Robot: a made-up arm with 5 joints.
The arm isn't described. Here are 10 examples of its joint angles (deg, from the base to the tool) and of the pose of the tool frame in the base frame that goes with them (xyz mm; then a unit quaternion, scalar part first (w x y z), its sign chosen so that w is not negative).
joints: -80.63 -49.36 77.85 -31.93 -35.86
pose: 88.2 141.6 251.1 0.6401 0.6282 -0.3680 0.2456
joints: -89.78 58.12 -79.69 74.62 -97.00
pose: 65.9 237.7 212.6 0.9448 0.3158 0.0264 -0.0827
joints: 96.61 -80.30 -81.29 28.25 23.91
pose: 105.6 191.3 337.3 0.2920 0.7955 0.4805 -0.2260
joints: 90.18 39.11 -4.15 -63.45 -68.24
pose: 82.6 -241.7 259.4 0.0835 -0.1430 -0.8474 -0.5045
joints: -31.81 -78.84 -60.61 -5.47 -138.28
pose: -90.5 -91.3 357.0 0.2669 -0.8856 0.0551 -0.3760
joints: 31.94 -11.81 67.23 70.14 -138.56
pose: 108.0 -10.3 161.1 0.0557 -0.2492 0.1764 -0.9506
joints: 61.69 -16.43 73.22 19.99 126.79
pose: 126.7 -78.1 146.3 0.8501 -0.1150 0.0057 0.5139
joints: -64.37 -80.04 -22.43 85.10 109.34
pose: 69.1 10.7 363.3 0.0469 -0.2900 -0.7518 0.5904
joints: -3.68 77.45 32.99 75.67 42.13
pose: 71.5 9.0 139.7 0.6219 0.2277 0.7081 0.2451
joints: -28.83 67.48 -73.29 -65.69 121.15
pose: 265.7 115.9 322.3 0.0454 -0.6950 -0.7008 0.1542
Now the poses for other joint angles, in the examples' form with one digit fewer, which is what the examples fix.
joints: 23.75 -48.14 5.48 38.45 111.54
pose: 194 -43 356 0.502 -0.671 -0.295 0.460
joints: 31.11 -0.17 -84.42 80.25 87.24
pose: 194 -62 394 0.607 -0.620 -0.391 0.305
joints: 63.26 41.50 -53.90 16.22 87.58
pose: 202 -233 282 0.717 -0.657 -0.188 0.136
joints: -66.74 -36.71 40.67 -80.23 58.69
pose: 107 99 373 0.057 0.094 -0.988 0.105
